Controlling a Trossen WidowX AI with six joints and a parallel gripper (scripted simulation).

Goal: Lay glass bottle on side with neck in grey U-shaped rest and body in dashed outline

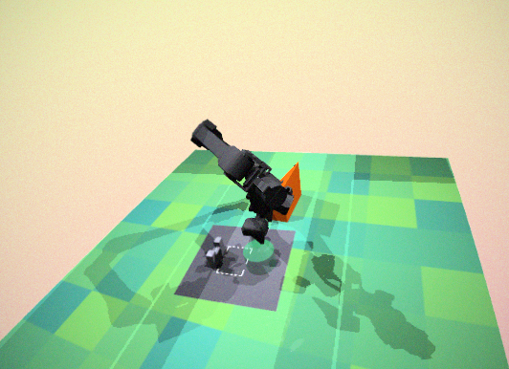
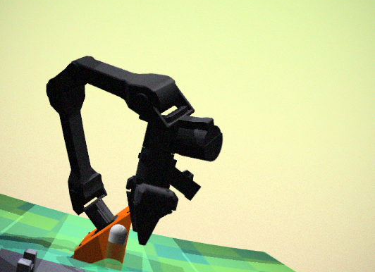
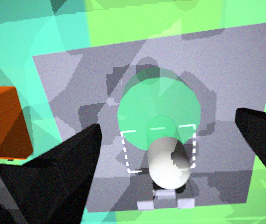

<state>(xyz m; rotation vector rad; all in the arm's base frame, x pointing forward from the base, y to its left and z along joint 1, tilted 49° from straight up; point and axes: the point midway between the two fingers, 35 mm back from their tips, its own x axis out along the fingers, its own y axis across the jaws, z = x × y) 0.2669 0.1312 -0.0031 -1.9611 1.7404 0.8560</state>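
The glass bottle lies 1 cm ahead of my gripper tip, 4 cm to the right of it and 5 cm below it. Round my gripper tip: grey mat (2 cm ahead, 11 cm to the right, 14 cm below).
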